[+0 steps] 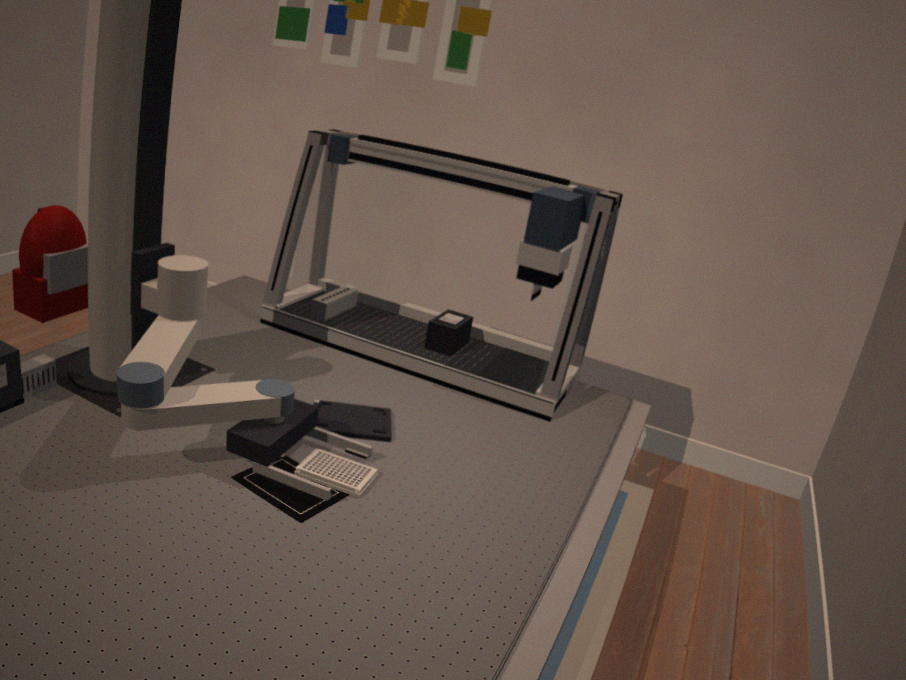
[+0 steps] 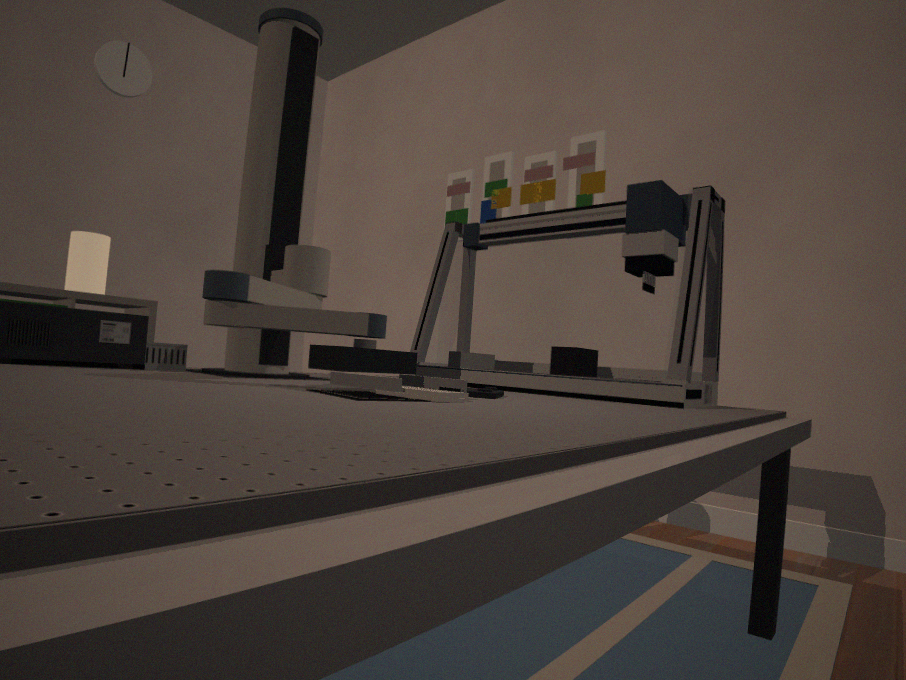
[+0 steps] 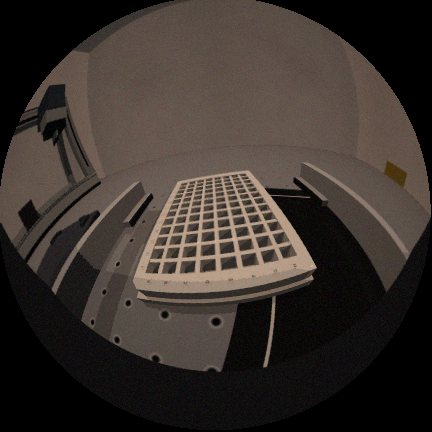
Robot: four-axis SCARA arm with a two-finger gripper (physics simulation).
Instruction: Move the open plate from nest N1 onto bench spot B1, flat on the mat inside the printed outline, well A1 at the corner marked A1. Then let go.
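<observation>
The open plate is pale, with a grid of square wells, and looks level. It sits low across one side of the black mat and overhangs or covers bare bench beyond it. A printed outline line runs under the plate. The A1 corner mark is not readable. My gripper is open wide, one finger on each side of the plate, with gaps on both sides. Whether the plate's underside touches the mat is hard to tell.
A dark tray with raised corners, apparently nest N1, lies behind the plate. Behind it stands a gantry frame with a black block on its deck. A hanging tool head is at its right.
</observation>
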